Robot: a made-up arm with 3 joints. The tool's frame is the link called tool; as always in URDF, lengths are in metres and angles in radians. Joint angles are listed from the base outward.
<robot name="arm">
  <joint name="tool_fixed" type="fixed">
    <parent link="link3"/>
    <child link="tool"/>
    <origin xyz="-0.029 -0.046 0.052" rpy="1.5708 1.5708 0"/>
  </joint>
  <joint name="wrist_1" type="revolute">
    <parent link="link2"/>
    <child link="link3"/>
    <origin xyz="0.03 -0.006 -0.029"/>
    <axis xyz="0 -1 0"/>
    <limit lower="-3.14" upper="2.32"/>
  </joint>
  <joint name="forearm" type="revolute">
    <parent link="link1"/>
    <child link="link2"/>
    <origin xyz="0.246 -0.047 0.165"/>
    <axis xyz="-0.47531 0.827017 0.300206"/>
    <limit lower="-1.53" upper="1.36"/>
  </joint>
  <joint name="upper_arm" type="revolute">
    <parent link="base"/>
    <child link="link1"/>
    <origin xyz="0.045 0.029 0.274"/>
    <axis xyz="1 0 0"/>
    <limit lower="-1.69" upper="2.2"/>
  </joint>
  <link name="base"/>
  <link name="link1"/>
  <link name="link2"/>
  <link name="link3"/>
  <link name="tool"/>
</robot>
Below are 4 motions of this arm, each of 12 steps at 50 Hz.
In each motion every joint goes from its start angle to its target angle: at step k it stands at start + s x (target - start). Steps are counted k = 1, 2, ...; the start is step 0. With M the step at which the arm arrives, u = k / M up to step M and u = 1 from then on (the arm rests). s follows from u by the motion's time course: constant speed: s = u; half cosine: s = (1 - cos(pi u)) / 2; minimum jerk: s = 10 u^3 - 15 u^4 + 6 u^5.
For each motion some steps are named. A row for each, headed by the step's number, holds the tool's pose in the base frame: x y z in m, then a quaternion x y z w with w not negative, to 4 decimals.
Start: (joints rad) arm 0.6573 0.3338 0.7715
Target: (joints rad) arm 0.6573 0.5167 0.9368
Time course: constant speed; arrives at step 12
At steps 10, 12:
10: 0.2670 -0.1571 0.3436 0.7078 0.4657 -0.1941 0.4945
12: 0.2668 -0.1577 0.3433 0.7039 0.4661 -0.1900 0.5011

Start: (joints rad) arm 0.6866 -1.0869 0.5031
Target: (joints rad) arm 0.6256 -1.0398 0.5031
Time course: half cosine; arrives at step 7
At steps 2, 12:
2: 0.2738 -0.1123 0.3202 0.9855 0.0606 -0.0385 0.1535
12: 0.2730 -0.1113 0.3276 0.9784 0.0745 -0.0474 0.1867

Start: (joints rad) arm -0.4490 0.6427 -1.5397
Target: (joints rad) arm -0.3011 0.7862 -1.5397
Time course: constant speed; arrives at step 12
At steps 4, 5, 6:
4: 0.3731 0.0014 0.4308 0.2333 -0.3896 0.8758 0.1635
5: 0.3729 -0.0007 0.4299 0.2384 -0.3917 0.8732 0.1650
6: 0.3728 -0.0027 0.4289 0.2435 -0.3938 0.8706 0.1664

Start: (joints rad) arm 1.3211 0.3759 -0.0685
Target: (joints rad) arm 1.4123 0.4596 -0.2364
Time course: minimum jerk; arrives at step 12
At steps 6, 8, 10, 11, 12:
6: 0.3164 -0.1808 0.2245 0.4929 0.8461 -0.1211 0.1625
8: 0.3202 -0.1791 0.2199 0.4645 0.8635 -0.1161 0.1587
10: 0.3224 -0.1779 0.2171 0.4471 0.8734 -0.1130 0.1567
11: 0.3228 -0.1776 0.2167 0.4441 0.8750 -0.1125 0.1564
12: 0.3229 -0.1776 0.2166 0.4436 0.8753 -0.1124 0.1563

